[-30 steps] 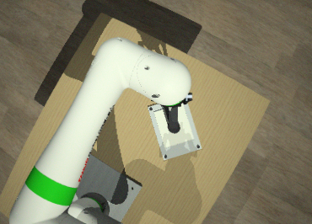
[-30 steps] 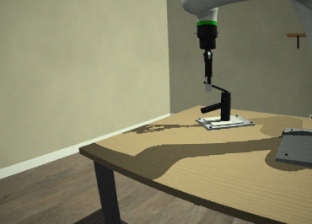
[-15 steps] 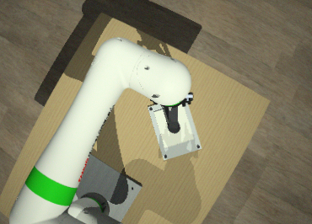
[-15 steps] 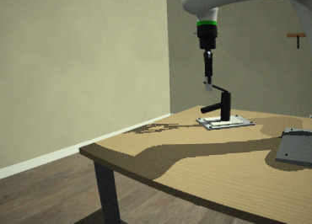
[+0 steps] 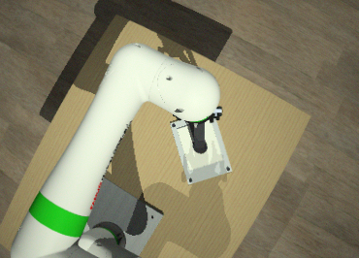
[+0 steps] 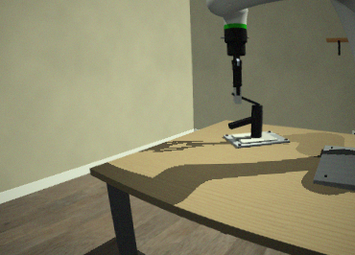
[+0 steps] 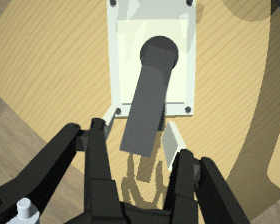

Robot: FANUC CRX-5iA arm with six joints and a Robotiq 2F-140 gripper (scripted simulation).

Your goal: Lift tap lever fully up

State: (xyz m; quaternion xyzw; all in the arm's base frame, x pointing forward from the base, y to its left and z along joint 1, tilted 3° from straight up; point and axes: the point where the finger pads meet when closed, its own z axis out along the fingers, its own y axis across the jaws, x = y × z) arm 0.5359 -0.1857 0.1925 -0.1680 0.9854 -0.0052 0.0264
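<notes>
The lever lies 30 mm behind my hand, 10 mm to the right of it and 10 mm below it. From my hand the other things lie so: black tap 60 mm behind, 20 mm to the right, 80 mm below.
</notes>
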